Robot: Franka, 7 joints.
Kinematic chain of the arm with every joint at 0, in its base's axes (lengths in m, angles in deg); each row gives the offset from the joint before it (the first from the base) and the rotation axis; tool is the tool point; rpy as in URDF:
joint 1: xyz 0 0 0.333 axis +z
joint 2: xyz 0 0 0 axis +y
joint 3: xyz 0 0 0.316 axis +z
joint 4: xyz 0.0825 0 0 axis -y
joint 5: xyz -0.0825 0 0.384 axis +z
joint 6: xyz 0 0 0 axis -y
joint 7: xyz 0.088 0 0 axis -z
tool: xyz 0 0 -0.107 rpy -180 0 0
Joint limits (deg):
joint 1: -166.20..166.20
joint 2: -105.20..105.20
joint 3: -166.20..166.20
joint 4: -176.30..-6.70
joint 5: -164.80..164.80
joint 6: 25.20..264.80
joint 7: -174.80..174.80
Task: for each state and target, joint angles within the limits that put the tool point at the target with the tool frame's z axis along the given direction. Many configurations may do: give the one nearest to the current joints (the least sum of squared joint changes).
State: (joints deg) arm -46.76 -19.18 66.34 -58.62 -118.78 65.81 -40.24
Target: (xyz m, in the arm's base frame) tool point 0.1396 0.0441 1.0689 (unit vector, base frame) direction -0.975 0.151 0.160
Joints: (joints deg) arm -72.98 -28.71 36.23 -66.38 -139.22 55.66 -40.24
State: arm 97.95 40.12 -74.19 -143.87 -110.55 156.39 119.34
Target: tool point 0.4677 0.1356 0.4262 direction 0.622 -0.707 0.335
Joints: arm 116.40 52.42 -102.20 -137.30 -86.29 131.19 119.34
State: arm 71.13 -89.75 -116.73 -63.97 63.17 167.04 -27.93
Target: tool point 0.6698 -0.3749 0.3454 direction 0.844 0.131 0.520
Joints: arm 102.35 -88.91 -87.46 -78.09 76.06 150.32 -27.93
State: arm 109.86 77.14 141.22 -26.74 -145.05 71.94 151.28
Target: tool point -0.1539 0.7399 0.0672 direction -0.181 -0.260 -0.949
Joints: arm 97.72 105.03 149.51 -6.85 -137.03 86.17 151.28
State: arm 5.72 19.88 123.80 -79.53 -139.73 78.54 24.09
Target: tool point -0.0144 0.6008 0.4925 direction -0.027 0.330 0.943
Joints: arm -27.53 -26.91 114.73 -120.40 -157.31 69.89 24.09
